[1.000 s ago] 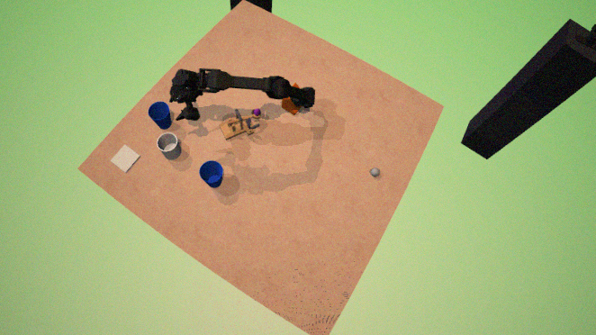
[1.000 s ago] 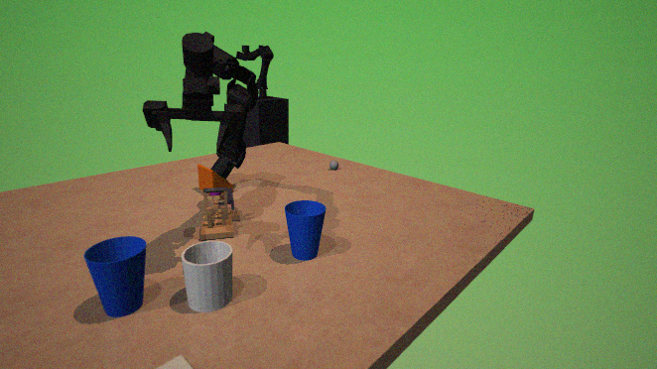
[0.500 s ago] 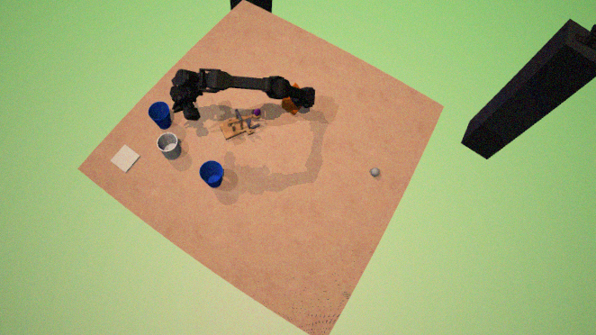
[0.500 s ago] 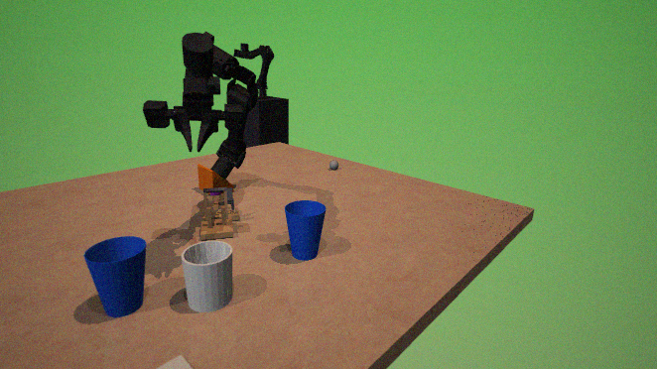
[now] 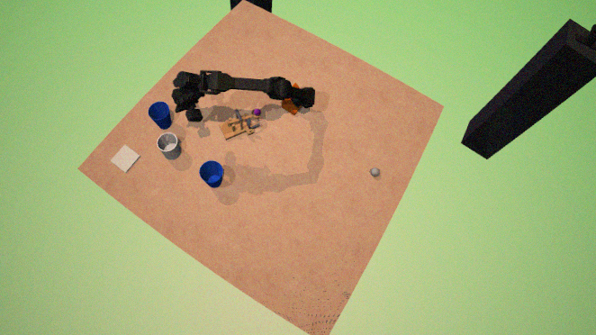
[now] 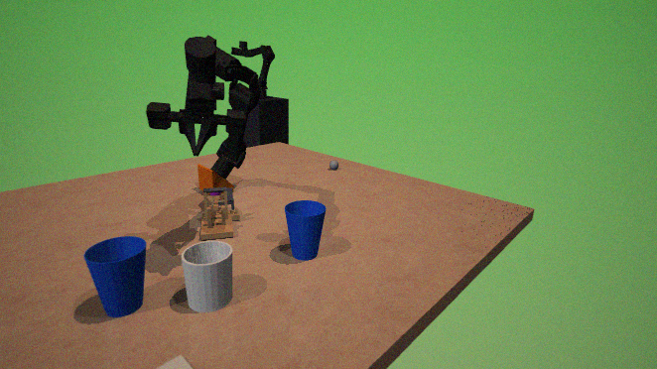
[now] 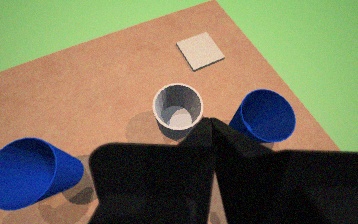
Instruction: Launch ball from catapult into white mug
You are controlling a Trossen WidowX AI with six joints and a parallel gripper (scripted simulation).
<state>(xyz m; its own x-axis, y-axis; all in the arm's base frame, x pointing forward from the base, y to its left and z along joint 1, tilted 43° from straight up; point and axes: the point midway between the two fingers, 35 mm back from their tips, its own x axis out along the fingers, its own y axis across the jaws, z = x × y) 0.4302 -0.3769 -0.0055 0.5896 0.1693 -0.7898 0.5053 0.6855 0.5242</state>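
The purple ball lies 280 mm behind my gripper tip, 190 mm to the left of it and 200 mm below it. The rest, counted from my gripper tip: white mug: 80 mm ahead, 30 mm to the right, 240 mm below; then wooden catapult: 220 mm behind, 170 mm to the left, 210 mm below; then flat white tile: 230 mm ahead, 180 mm to the right, 260 mm below.
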